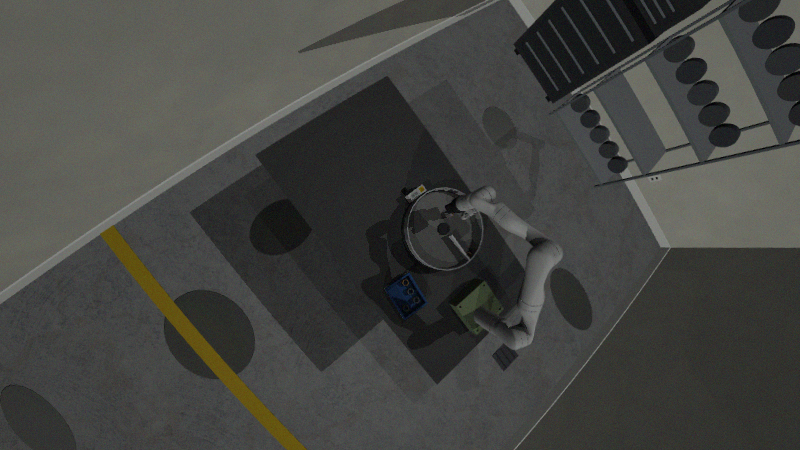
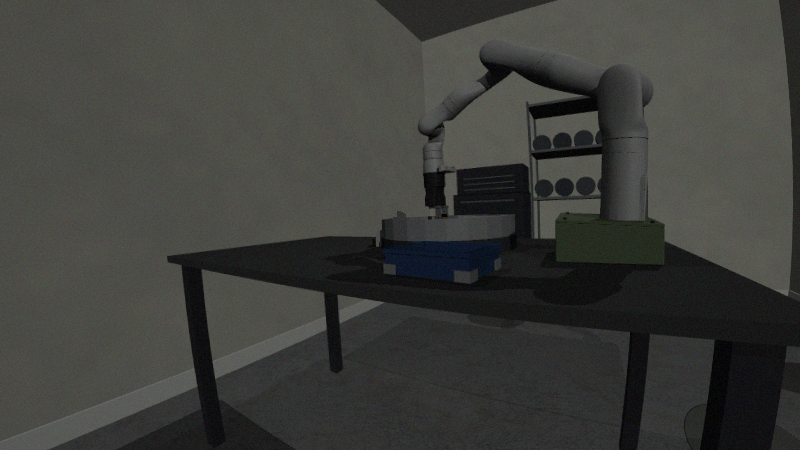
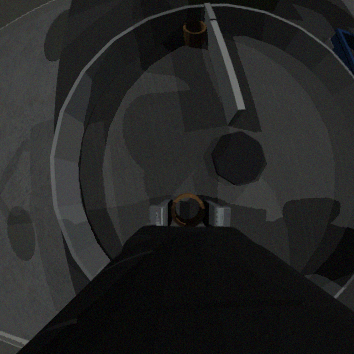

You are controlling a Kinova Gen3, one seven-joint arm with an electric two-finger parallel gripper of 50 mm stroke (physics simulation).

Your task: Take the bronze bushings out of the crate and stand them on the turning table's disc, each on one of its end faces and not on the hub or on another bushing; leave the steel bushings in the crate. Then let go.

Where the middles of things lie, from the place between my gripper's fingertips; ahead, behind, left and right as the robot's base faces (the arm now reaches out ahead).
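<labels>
Blue crate [image 1: 396,290]: 50 mm below my hand, 390 mm to the left of it, 270 mm behind it.
</labels>
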